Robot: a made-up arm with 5 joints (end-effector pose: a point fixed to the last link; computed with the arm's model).
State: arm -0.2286 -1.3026 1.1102 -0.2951 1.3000
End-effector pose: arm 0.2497 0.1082 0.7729 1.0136 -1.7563 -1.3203
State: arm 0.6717 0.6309 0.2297 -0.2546 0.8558
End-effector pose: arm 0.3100 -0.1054 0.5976 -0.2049 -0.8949 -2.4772
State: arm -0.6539 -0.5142 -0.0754 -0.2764 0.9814
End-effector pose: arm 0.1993 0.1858 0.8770 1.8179 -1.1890 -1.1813
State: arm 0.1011 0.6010 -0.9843 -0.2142 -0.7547
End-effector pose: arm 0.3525 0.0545 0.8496 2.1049 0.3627 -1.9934
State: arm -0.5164 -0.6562 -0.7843 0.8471 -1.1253
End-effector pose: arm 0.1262 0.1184 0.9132 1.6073 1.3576 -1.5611
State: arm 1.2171 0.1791 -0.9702 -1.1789 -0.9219
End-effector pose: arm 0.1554 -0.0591 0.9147 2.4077 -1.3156 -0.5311
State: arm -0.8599 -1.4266 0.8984 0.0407 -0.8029
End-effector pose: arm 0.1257 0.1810 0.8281 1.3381 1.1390 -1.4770
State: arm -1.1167 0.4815 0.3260 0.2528 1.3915
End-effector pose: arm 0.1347 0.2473 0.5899 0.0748 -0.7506 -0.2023
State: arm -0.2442 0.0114 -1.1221 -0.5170 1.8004
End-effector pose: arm 0.1932 0.0847 0.9440 -1.2790 2.3239 0.7996
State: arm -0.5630 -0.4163 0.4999 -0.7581 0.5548
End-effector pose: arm 0.2454 0.2035 0.8071 1.7160 -0.7288 -1.4056
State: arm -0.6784 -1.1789 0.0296 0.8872 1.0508
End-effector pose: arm 0.1378 0.1405 0.8205 1.1697 -1.0899 -1.1560
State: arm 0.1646 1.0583 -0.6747 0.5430 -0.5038
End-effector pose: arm 0.3773 0.0351 0.6192 0.1229 0.4416 -3.0794
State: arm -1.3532 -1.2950 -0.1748 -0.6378 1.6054
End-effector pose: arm 0.0320 0.0101 0.9084 -2.4101 0.8225 1.0276
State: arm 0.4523 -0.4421 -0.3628 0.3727 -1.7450
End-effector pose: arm 0.2464 -0.0210 0.8979 -2.0578 -1.2852 1.5074
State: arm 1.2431 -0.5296 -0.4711 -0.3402 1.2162
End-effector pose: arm 0.1473 -0.0879 0.9283 -0.0080 2.5375 0.8078
